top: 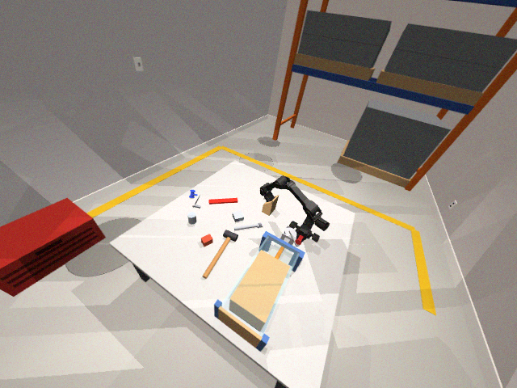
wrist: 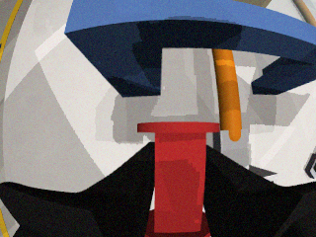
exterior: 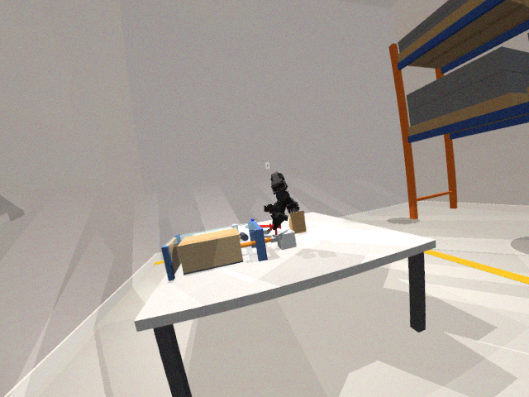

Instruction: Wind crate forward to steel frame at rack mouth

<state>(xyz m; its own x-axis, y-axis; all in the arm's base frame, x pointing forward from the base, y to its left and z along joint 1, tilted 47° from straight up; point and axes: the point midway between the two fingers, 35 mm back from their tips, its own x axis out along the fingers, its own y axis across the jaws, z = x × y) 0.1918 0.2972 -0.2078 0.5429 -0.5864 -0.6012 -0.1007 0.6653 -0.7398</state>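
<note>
Right now my gripper tip is 40 mm past the red-knobbed winch handle, 30 mm to the left of it and 30 mm above it. Also, from my gripper tip: grey hand winch 100 mm below, 90 mm to the right, 90 mm behind; red knob 10 mm behind; frame 80 mm ahead, 60 mm to the right, 30 mm below.
</note>
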